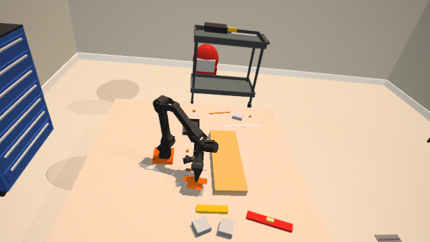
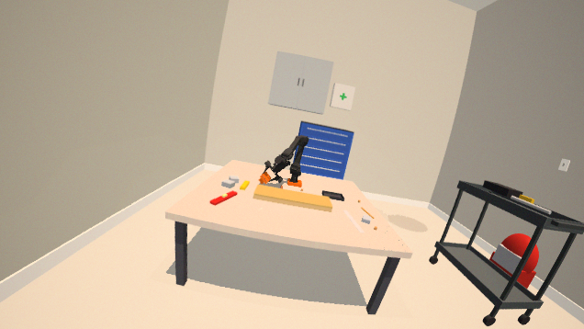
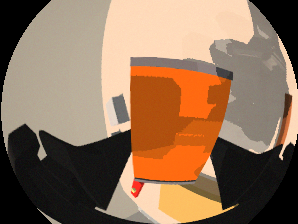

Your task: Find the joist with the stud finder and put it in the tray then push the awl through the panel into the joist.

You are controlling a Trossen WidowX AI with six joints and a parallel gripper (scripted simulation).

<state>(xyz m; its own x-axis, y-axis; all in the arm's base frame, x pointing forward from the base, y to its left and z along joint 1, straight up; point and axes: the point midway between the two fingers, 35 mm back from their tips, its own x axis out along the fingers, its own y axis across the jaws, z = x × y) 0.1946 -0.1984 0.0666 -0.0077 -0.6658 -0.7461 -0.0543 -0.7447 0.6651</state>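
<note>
The awl is 1 cm ahead of my gripper tip, 14 cm to the left of it and 6 cm below it. The rest, counted from my gripper tip: red level: 38 cm ahead, 18 cm to the right, 5 cm below; yellow bar: 9 cm ahead, 13 cm to the right, 6 cm below; stud finder: 2 cm behind, 2 cm to the right, 2 cm below.
</note>
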